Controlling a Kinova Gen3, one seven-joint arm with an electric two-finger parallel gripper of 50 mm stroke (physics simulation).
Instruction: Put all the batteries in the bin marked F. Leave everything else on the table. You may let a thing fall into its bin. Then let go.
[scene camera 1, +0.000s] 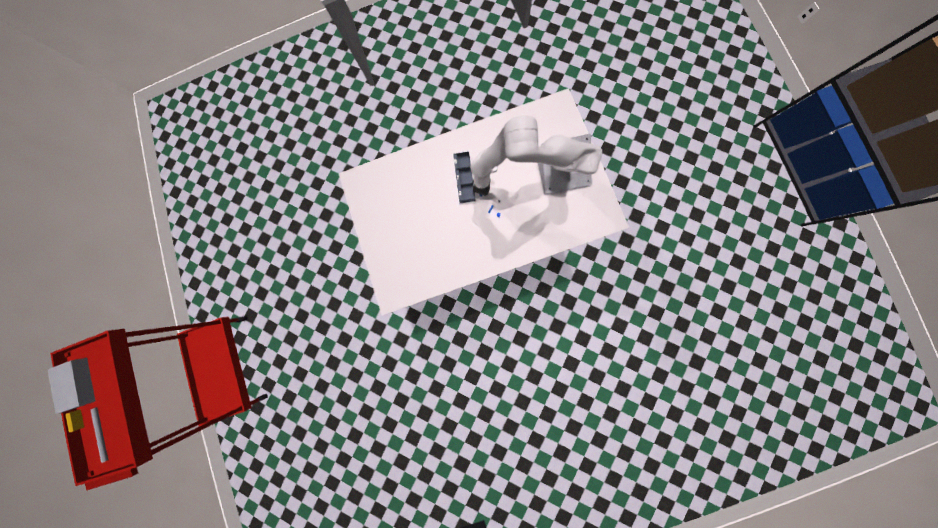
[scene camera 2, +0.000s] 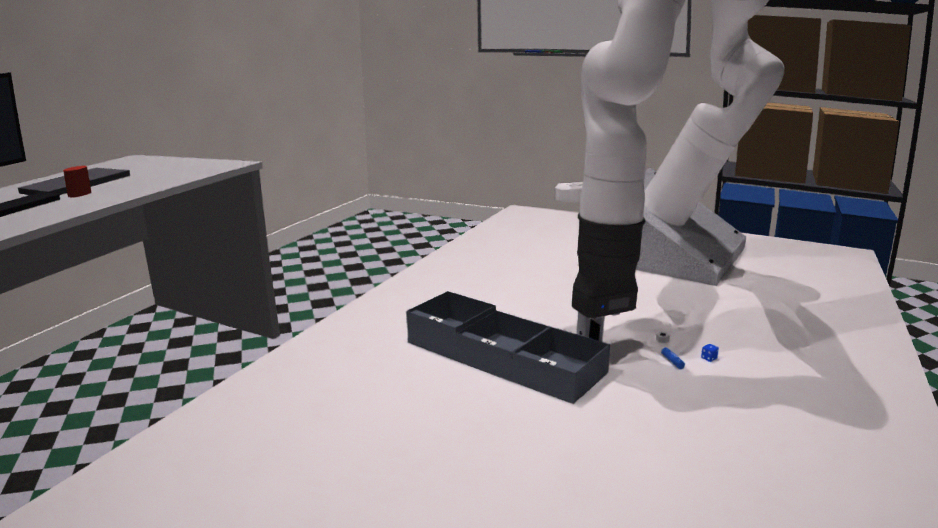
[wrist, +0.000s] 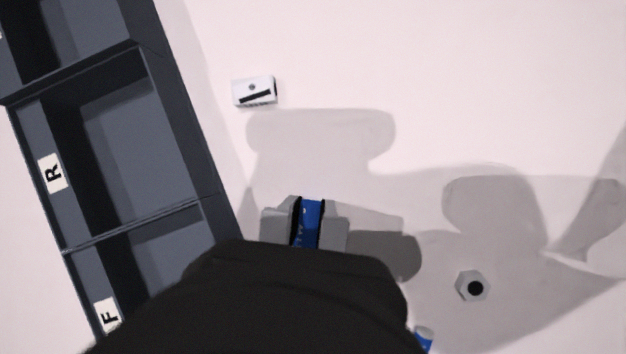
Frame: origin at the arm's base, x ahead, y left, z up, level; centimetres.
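Where they show: gripper, between the fingertips: (scene camera 2: 588, 347) (wrist: 309, 215); arm's base, origin of its link: (scene camera 2: 663, 209).
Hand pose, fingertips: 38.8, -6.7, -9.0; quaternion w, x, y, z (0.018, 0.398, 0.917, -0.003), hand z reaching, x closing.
Each offset is from my fingertips to the centre of the thing, as dx, dy, dz. "pt": to the spot under its first point. Level surfaces: height alone.
My gripper (wrist: 309, 215) (scene camera 2: 592, 331) is shut on a blue battery @(+1.1, +1.1, +0.6) (wrist: 311, 212), low over the table beside the tray, close to the wall between bins R and F. A second blue battery @(+0.8, +11.0, +0.4) (scene camera 1: 490, 209) (scene camera 2: 672, 358) (wrist: 424, 341) lies on the table; in the wrist view its grey end shows at the bottom edge. The bin marked F (wrist: 79, 280) (scene camera 2: 541, 375) is the end compartment of the dark three-part tray, at the right in scene camera 2. My gripper's black body hides part of it in the wrist view. The held battery is hidden in both scene views.
A blue die @(-1.3, +15.7, +0.7) (scene camera 1: 498, 215) (scene camera 2: 709, 352) lies near the second battery. A grey hex nut @(-4.8, +9.3, +0.3) (wrist: 461, 294) (scene camera 2: 662, 339) lies to the right in the wrist view. A white-grey sharpener @(-2.3, -7.8, +0.5) (wrist: 254, 86) lies beside the tray, near bin R @(pt +1.8, -8.5, +1.4) (wrist: 190, 125). The arm's base stands on the table @(dz -0.1) (scene camera 1: 420, 249).
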